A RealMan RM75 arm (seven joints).
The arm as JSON. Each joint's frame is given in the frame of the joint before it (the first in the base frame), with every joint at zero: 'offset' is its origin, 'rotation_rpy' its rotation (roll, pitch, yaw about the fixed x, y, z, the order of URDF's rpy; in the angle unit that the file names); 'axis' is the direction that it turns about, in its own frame. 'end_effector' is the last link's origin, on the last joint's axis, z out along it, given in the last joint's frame.
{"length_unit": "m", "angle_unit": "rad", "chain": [
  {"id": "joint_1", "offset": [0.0, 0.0, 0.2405], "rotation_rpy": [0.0, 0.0, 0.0], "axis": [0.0, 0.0, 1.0]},
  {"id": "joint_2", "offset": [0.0, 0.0, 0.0], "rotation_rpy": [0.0, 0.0, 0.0], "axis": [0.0, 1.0, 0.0]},
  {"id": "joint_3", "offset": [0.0, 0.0, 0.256], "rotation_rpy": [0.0, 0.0, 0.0], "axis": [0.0, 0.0, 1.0]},
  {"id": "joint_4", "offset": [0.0, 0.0, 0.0], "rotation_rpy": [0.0, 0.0, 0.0], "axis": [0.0, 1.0, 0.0]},
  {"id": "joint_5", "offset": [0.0, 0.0, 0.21], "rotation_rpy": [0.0, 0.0, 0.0], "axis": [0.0, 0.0, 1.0]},
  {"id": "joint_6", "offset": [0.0, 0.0, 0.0], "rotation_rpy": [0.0, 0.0, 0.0], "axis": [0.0, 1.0, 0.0]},
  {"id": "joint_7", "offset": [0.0, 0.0, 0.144], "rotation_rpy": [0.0, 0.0, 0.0], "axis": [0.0, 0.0, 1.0]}
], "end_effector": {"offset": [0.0, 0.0, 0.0], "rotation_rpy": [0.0, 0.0, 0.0]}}
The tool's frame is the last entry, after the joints.
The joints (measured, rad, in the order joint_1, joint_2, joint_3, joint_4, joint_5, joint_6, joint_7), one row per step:
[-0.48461, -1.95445, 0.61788, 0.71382, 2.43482, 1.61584, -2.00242]
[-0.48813, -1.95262, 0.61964, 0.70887, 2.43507, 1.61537, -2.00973]
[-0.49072, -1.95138, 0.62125, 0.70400, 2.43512, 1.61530, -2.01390]
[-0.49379, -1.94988, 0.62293, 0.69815, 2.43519, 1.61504, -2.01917]
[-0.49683, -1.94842, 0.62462, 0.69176, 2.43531, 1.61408, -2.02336]
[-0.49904, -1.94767, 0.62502, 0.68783, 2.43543, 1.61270, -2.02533]
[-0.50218, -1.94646, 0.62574, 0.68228, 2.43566, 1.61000, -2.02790]
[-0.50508, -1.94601, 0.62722, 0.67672, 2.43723, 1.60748, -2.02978]
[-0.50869, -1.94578, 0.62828, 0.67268, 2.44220, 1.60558, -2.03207]
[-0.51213, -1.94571, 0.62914, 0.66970, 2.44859, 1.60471, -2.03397]
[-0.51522, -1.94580, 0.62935, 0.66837, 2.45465, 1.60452, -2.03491]
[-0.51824, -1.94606, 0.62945, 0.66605, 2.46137, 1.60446, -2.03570]
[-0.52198, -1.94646, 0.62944, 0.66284, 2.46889, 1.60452, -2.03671]
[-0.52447, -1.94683, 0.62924, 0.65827, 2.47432, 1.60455, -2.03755]
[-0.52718, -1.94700, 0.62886, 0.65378, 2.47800, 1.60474, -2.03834]
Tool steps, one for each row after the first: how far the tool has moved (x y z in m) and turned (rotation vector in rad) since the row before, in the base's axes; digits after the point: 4 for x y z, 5 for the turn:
[0.0005, 0.0007, -0.0003, -0.00314, -0.00171, 0.00575]
[0.0004, 0.0003, -0.0005, -0.00347, -0.00197, 0.00354]
[0.0004, 0.0004, -0.0006, -0.00383, -0.00237, 0.00468]
[0.0003, 0.0004, -0.0007, -0.00366, -0.00202, 0.00405]
[0.0002, 0.0004, -0.0004, -0.00122, -0.00101, 0.00190]
[0.0003, 0.0007, -0.0005, -0.00123, -0.00066, 0.00250]
[0.0002, 0.0004, -0.0010, -0.00320, 0.00007, 0.00202]
[0.0002, 0.0005, -0.0008, -0.00467, 0.00277, 0.00159]
[0.0001, 0.0003, -0.0007, -0.00565, 0.00374, 0.00099]
[0.0002, 0.0003, -0.0004, -0.00457, 0.00382, -0.00041]
[0.0001, 0.0001, -0.0006, -0.00564, 0.00350, 0.00019]
[0.0002, 0.0001, -0.0009, -0.00672, 0.00333, 0.00033]
[0.0000, -0.0003, -0.0011, -0.00606, 0.00091, 0.00184]
[0.0003, 0.0000, -0.0009, -0.00483, -0.00038, 0.00127]

